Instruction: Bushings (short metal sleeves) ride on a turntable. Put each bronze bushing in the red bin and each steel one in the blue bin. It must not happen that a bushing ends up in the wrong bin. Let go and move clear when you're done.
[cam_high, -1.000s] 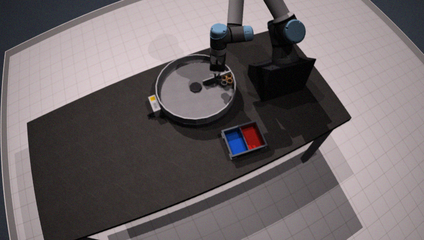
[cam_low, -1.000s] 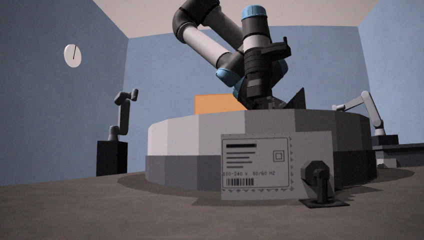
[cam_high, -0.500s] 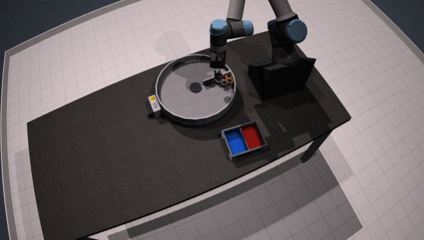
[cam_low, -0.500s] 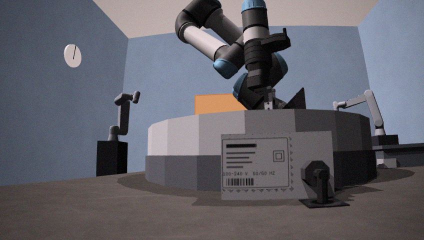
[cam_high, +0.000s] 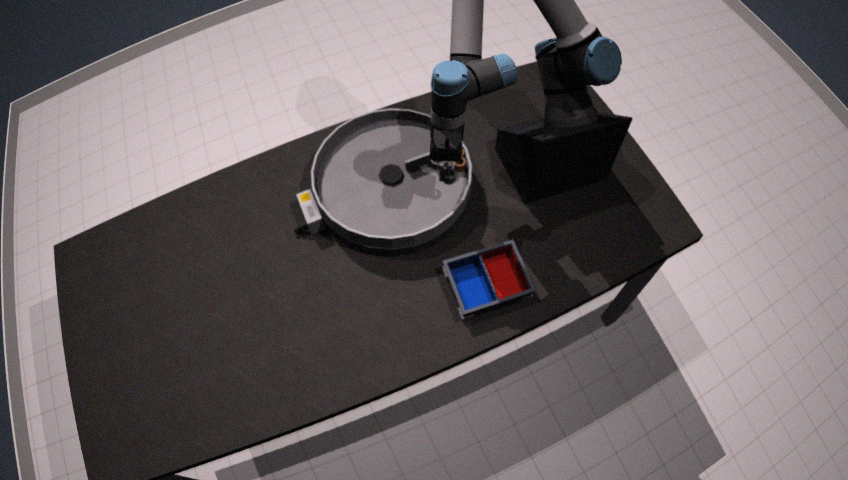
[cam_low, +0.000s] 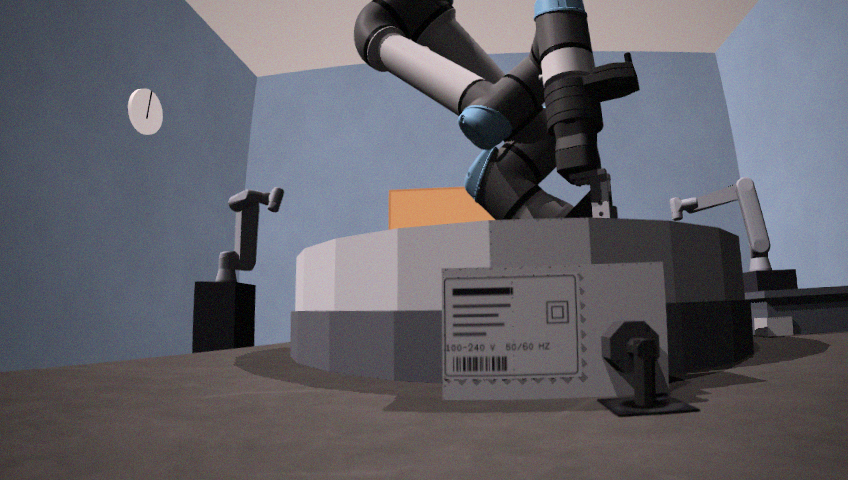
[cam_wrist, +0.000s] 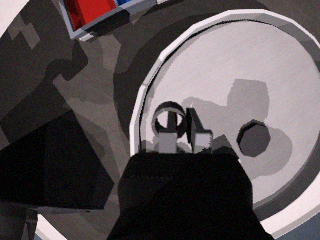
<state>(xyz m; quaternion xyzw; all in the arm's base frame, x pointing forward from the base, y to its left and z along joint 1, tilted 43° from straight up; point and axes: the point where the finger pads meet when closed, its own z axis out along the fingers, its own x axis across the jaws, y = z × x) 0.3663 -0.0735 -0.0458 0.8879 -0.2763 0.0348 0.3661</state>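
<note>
Right now the red bin is 1 cm ahead of my hand, 24 cm to the left of it and 14 cm below it. Round my hand: grey turntable (8 cm ahead, 13 cm to the right, 11 cm below).
</note>
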